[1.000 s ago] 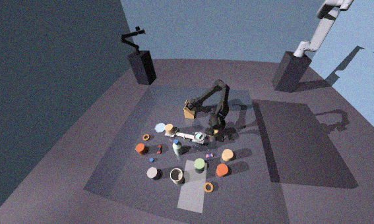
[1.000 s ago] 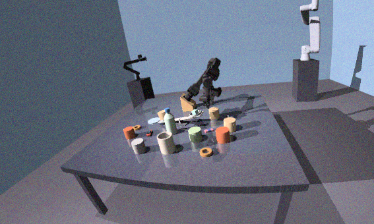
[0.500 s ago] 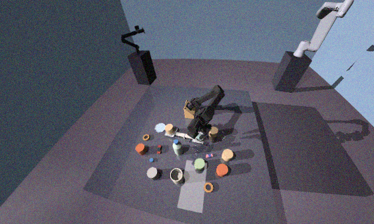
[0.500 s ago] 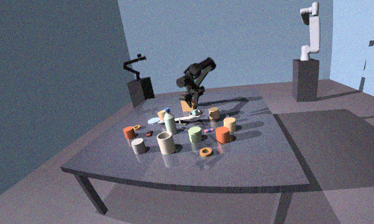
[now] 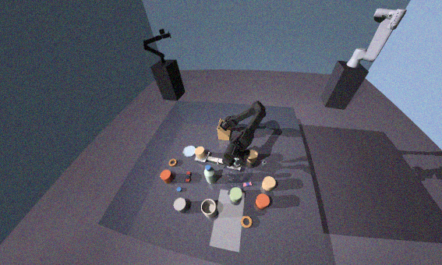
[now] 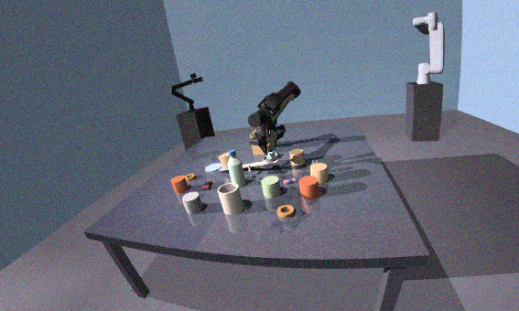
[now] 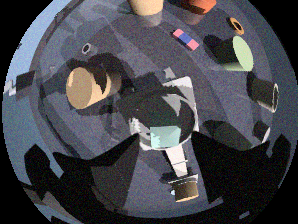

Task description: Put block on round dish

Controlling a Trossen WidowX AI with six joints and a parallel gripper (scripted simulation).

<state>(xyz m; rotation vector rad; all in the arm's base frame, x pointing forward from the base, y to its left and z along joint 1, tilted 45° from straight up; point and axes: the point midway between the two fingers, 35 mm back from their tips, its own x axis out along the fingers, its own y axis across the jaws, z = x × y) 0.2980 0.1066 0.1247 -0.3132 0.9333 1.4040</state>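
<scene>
My gripper tip is now 2 cm above the pale green block. Round my gripper tip: tan cup 12 cm to the left, 10 cm behind, 7 cm below; then small balance 12 cm to the right, 6 cm below, 1 cm behind; then green cup 21 cm ahead, 7 cm below, 6 cm to the left.
</scene>
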